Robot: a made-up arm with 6 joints.
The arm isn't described. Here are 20 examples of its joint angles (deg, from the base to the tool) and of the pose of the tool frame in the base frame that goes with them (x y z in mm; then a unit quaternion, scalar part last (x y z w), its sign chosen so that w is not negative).
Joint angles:
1: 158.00 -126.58 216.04 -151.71 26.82 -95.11
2: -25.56 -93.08 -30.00 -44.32 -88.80 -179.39
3: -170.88 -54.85 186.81 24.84 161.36 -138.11
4: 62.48 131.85 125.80 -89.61 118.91 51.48
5: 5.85 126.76 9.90 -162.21 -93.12 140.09
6: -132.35 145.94 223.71 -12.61 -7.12 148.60
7: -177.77 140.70 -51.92 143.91 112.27 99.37
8: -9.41 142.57 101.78 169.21 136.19 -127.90
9: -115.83 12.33 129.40 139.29 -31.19 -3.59
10: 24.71 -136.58 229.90 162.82 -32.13 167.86
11: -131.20 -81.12 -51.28 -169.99 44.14 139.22
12: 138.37 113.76 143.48 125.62 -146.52 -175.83
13: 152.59 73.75 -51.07 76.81 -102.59 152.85
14: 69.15 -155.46 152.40 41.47 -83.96 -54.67
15: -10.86 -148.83 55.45 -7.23 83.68 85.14
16: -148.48 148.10 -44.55 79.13 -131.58 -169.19
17: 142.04 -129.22 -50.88 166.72 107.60 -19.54
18: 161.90 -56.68 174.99 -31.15 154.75 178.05
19: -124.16 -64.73 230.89 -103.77 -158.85 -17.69
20: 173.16 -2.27 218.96 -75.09 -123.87 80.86
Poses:
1: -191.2 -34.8 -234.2 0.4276 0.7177 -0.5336 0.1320
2: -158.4 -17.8 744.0 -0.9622 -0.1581 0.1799 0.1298
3: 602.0 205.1 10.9 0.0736 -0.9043 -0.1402 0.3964
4: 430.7 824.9 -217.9 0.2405 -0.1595 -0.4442 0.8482
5: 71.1 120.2 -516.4 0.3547 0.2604 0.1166 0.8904
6: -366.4 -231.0 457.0 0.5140 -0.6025 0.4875 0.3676
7: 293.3 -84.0 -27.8 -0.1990 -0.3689 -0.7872 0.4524
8: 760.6 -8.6 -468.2 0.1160 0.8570 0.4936 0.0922
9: 183.2 173.1 1237.2 0.3565 -0.0695 0.6973 0.6180
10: 184.9 209.2 34.9 0.3082 -0.2689 0.1968 0.8911
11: 53.5 -115.3 629.9 0.2045 -0.2137 -0.9040 0.3086
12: -720.1 548.0 464.1 0.9019 -0.0880 -0.1143 0.4072
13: -178.3 122.8 -137.3 0.0119 -0.1708 0.4756 0.8628
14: 163.2 180.0 -572.6 -0.5289 0.5172 -0.1340 0.6594
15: -799.6 34.2 -357.6 -0.5221 0.5210 0.3008 0.6045
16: 286.7 201.9 -108.6 -0.1191 -0.8462 0.5149 0.0679
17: 147.5 -260.7 562.7 0.2410 0.9198 -0.2354 0.2012
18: 804.1 -156.6 116.3 -0.3092 -0.9038 -0.2269 0.1896
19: 180.0 215.2 -98.8 0.8103 -0.1284 0.4970 0.2827
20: 538.3 -34.0 452.9 0.4559 -0.8281 -0.0128 0.3258
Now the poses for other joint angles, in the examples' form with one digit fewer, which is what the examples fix.
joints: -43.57 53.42 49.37 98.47 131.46 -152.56
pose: 723 -663 639 0.399 0.424 0.554 0.595
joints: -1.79 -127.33 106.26 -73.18 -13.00 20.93
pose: -822 -8 -418 0.284 0.827 -0.358 0.328
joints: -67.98 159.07 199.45 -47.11 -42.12 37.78
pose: 179 -657 151 -0.051 -0.053 -0.329 0.942
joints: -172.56 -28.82 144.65 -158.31 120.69 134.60
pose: 820 -4 808 -0.410 -0.513 -0.744 0.123
